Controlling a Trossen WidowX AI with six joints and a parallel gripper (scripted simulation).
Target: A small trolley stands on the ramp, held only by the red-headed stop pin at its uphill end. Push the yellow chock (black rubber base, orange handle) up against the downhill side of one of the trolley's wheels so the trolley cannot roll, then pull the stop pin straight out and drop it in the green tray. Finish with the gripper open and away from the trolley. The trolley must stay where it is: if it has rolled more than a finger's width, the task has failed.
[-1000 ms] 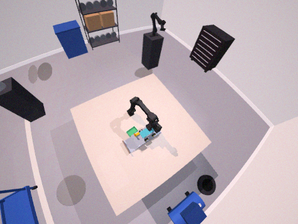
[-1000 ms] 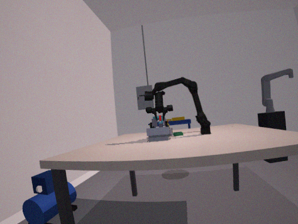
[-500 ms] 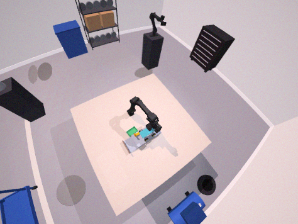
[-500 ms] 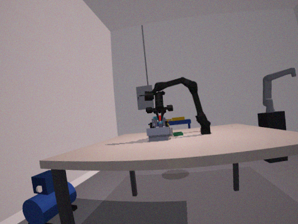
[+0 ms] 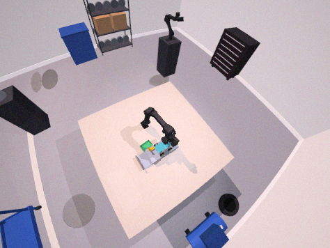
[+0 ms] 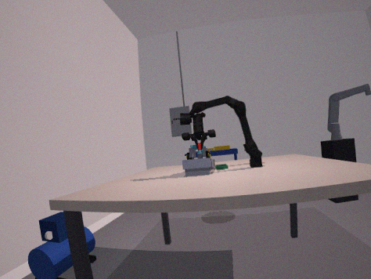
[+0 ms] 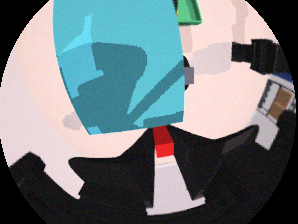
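My gripper tip is 3 cm past the yellow chock, 20 cm to the left of it and 5 cm above it. The rest, counted from my gripper tip: cyan trolley 2 cm ahead, 10 cm to the right, 2 cm below; then red-headed stop pin right at my gripper tip.
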